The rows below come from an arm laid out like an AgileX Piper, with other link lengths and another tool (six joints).
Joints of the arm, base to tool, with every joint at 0 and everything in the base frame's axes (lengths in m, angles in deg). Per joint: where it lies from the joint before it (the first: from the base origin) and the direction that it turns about. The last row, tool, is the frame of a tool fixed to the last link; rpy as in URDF.
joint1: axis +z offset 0 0 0.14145
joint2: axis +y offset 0 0 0
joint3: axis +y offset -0.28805 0 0.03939
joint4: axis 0.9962 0 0.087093 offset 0.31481 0 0.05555
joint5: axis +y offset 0 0 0
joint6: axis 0.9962 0 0.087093 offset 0.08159 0 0.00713
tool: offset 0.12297 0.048 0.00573 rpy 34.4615 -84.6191 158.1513
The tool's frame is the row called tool.
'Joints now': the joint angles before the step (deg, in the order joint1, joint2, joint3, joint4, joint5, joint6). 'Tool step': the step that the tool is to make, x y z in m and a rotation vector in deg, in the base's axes. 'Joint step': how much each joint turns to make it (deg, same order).
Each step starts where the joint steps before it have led.
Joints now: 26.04 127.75 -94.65 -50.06 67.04 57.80
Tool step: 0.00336 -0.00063 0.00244 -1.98 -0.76 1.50
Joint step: 0.37 0.20 0.01 -2.40 0.00 0.01
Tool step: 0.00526 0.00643 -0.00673 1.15 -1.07 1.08
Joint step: 0.11 0.77 -0.01 -0.47 -2.24 1.20
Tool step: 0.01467 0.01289 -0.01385 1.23 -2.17 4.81
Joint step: 0.00 1.81 0.00 -2.85 -5.95 1.17
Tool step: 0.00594 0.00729 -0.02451 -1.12 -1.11 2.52
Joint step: 0.60 3.17 0.00 -3.99 -2.64 3.15
